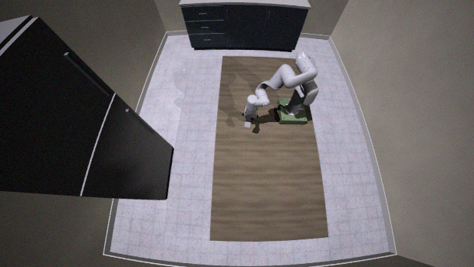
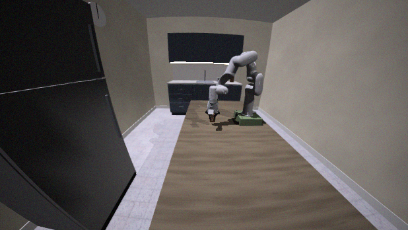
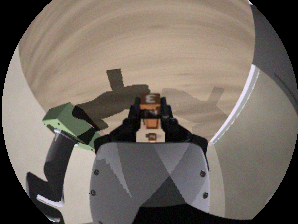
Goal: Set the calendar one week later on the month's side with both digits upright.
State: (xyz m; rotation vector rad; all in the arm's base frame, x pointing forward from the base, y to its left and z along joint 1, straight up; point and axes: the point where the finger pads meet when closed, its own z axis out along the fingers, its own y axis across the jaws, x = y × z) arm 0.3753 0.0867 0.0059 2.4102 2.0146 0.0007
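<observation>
My hand is 2 cm past the calendar tray, 10 cm to the left of it and 7 cm above it. Round my hand: calendar cube (1 cm below).
</observation>
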